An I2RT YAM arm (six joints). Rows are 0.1 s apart.
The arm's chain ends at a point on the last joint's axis. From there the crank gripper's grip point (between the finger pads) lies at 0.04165 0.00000 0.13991 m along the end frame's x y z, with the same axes.
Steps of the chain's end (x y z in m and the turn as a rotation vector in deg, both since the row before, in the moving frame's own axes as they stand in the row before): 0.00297, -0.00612, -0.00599, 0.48, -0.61, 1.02; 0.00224, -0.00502, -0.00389, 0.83, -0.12, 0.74; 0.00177, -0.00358, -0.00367, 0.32, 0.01, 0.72; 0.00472, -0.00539, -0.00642, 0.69, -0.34, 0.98; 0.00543, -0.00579, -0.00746, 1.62, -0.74, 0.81; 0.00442, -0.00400, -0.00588, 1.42, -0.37, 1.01; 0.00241, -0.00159, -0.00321, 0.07, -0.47, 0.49; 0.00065, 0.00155, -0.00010, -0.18, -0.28, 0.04; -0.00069, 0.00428, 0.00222, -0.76, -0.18, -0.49
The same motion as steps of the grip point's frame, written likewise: 0.00148, -0.00657, -0.00556, 0.48, -0.61, 1.02; 0.00196, -0.00651, -0.00381, 0.83, -0.12, 0.74; 0.00180, -0.00384, -0.00368, 0.32, 0.01, 0.72; 0.00390, -0.00637, -0.00618, 0.69, -0.34, 0.98; 0.00364, -0.00918, -0.00698, 1.62, -0.74, 0.81; 0.00354, -0.00674, -0.00565, 1.42, -0.37, 1.01; 0.00126, -0.00141, -0.00287, 0.07, -0.47, 0.49; -0.00003, 0.00202, 0.00010, -0.18, -0.28, 0.04; -0.00112, 0.00578, 0.00234, -0.76, -0.18, -0.49
